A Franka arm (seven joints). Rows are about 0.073 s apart.
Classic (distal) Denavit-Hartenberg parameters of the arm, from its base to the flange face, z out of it. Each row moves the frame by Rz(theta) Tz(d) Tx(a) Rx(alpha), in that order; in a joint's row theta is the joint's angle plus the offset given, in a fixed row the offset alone. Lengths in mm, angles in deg.
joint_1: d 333, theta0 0, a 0, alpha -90
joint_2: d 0, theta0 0, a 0, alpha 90
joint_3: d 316, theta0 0, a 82.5, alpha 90
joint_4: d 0, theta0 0, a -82.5, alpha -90
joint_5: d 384, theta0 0, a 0, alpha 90
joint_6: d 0, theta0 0, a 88, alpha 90
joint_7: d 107, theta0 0, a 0, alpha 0
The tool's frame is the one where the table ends.
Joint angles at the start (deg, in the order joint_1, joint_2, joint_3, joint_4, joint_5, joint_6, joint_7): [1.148 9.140 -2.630 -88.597 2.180 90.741 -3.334]
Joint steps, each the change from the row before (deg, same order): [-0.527 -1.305 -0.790 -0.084 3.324 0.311 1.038]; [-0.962 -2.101 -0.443 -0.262 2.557 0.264 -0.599]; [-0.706 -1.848 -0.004 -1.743 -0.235 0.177 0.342]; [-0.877 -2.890 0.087 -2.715 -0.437 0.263 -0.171]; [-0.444 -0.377 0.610 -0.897 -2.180 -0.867 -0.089]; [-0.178 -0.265 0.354 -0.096 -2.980 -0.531 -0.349]
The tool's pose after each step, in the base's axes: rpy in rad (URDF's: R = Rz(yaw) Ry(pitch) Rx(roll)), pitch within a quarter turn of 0, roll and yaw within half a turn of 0; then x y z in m. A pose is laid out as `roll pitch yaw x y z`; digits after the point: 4 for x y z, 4 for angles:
-3.0501 0.0916 -0.0108 0.5930 -0.0167 0.5588
-3.0051 0.0518 -0.0265 0.5843 -0.0263 0.5792
-3.0076 0.0479 -0.0452 0.5745 -0.0338 0.5837
-3.0120 0.0402 -0.0563 0.5588 -0.0420 0.5903
-3.0481 0.0658 -0.0491 0.5542 -0.0439 0.5849
-3.0988 0.0744 -0.0386 0.5515 -0.0475 0.5856

